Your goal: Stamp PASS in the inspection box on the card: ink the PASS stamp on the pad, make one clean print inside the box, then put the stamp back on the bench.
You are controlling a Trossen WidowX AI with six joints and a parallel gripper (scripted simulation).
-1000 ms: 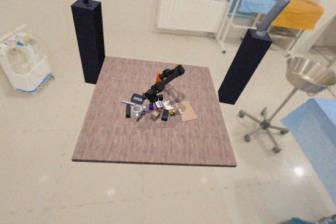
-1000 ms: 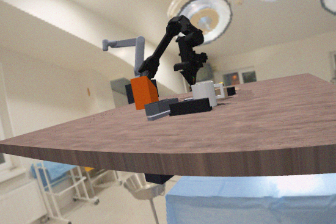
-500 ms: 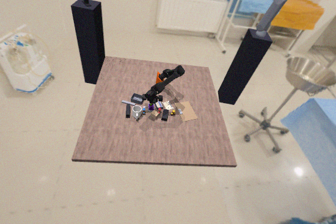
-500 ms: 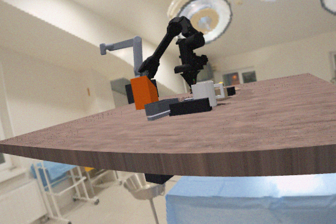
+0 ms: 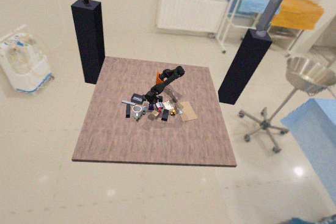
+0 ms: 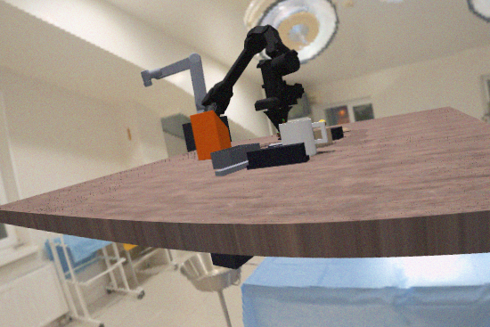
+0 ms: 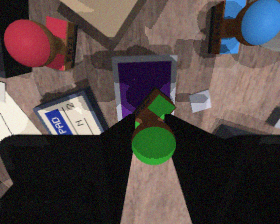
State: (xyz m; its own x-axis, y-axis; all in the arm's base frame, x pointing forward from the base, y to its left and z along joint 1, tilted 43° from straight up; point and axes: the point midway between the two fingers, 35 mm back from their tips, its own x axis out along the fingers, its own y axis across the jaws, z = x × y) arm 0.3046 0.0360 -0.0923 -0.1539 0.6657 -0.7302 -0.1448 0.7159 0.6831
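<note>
The purple ink pad lies 50 mm below my gripper tip. From my gripper tip the other things lie so: red stamp (90 mm to the left, 40 mm below, 40 mm ahead); grey washer (60 mm to the right, 60 mm below); green PASS stamp (right at my gripper tip).
</note>
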